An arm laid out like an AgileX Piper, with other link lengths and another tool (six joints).
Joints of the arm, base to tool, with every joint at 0 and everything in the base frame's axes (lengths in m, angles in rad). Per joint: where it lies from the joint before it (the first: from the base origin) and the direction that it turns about. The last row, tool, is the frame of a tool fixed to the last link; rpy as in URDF.
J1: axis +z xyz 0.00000 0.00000 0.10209
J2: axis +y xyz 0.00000 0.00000 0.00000
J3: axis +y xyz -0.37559 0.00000 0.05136
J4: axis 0.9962 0 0.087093 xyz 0.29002 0.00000 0.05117
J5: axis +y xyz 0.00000 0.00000 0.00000
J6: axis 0.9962 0 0.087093 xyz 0.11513 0.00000 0.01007
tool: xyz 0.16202 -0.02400 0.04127 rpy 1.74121 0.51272 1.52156
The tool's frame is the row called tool.
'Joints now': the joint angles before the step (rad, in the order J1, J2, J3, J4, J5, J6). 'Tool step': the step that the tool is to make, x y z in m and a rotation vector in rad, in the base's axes. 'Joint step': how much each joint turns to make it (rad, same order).
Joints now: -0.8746 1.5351 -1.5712 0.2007 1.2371 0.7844
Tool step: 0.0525 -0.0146 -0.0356 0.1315 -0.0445 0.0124
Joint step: -0.0020 0.1616 -0.0923 0.1202 0.0042 -0.0030
